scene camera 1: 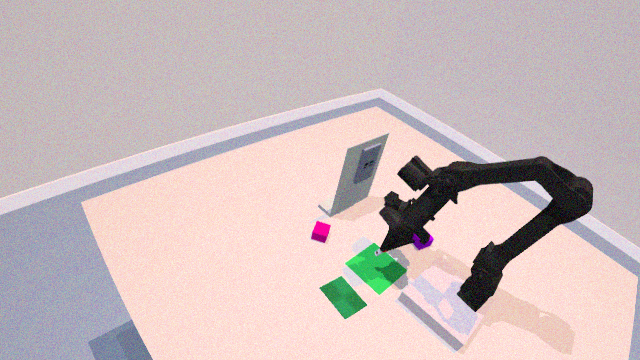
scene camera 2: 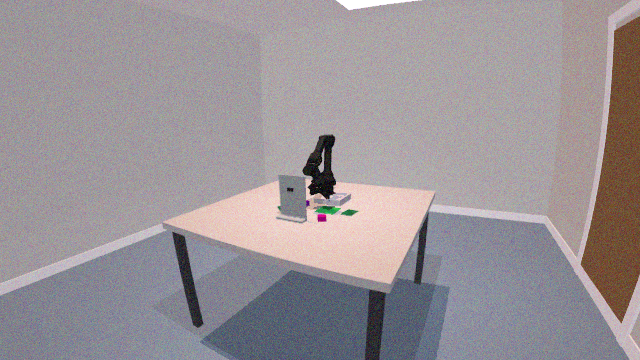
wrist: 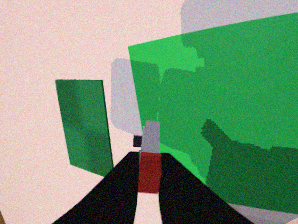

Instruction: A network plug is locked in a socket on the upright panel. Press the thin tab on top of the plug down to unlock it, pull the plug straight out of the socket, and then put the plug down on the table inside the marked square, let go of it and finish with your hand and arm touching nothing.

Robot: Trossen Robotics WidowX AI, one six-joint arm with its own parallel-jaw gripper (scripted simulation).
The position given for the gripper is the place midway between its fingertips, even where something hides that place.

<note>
In view: the gripper (scene camera 1: 381,250), a network plug (wrist: 149,160), a grey panel (scene camera 2: 292,189) and a green marked square (scene camera 1: 379,272).
The gripper also shows in the wrist view (wrist: 148,161). The green marked square is seen too in the wrist view (wrist: 218,93).
</note>
